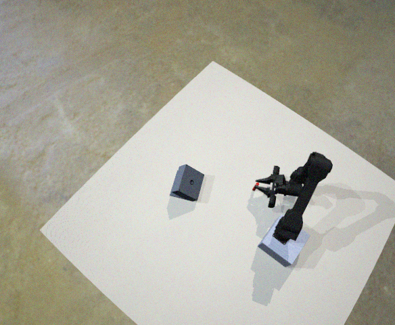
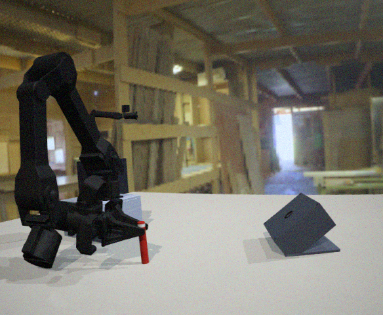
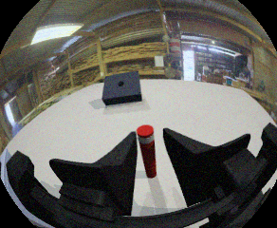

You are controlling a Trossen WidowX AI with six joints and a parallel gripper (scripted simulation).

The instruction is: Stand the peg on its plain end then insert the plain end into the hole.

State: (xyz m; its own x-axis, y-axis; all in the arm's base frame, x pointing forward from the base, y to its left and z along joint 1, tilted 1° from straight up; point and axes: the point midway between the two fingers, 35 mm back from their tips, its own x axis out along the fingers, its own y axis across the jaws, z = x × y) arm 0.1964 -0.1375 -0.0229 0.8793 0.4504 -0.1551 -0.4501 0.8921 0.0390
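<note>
Right now my gripper tip is 1 cm past the red peg and 1 cm above it. Round my gripper tip: grey sloped panel 24 cm ahead, 19 cm to the left, 2 cm below.
</note>
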